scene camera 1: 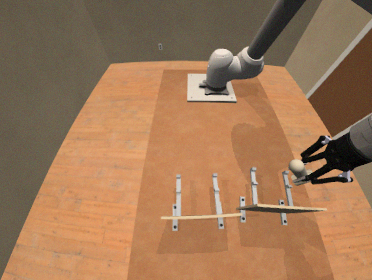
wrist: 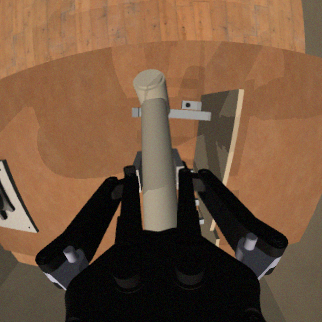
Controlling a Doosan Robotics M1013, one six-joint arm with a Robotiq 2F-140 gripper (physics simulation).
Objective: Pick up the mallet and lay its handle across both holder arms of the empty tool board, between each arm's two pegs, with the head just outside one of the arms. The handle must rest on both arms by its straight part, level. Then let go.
The pictures show: the gripper and a pale mallet.
